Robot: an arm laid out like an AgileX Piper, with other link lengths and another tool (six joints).
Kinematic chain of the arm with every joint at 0, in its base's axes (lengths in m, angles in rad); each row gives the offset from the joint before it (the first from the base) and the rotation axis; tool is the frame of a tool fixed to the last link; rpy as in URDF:
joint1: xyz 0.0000 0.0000 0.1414 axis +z
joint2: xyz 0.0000 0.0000 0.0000 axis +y
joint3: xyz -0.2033 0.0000 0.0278 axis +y
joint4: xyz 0.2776 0.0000 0.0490 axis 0.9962 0 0.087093
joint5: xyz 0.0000 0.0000 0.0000 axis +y
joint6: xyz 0.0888 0.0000 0.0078 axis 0.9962 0 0.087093
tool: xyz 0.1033 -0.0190 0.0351 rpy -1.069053 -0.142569 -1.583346
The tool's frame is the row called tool.
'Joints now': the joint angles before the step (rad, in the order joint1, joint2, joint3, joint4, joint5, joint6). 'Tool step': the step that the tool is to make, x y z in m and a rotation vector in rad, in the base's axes. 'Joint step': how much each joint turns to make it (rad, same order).
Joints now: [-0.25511 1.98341 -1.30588 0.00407 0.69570 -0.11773]
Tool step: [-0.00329 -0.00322 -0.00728 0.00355 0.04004 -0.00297]
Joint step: [-0.00699 0.03089 -0.02723 -0.00842 0.03596 0.00071]
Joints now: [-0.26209 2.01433 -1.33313 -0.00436 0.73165 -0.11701]
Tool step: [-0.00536 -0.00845 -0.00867 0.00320 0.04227 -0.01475]
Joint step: [-0.01941 0.03535 -0.02808 -0.00997 0.03432 0.00070]
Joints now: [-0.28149 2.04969 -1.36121 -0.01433 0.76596 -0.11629]
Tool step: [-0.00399 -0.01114 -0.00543 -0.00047 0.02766 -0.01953]
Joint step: [-0.02453 0.02927 -0.02786 -0.00999 0.02494 0.00027]
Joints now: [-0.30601 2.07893 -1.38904 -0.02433 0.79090 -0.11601]
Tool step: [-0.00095 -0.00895 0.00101 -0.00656 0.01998 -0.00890]
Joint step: [-0.01601 0.01816 -0.03463 -0.01427 0.03347 0.00001]
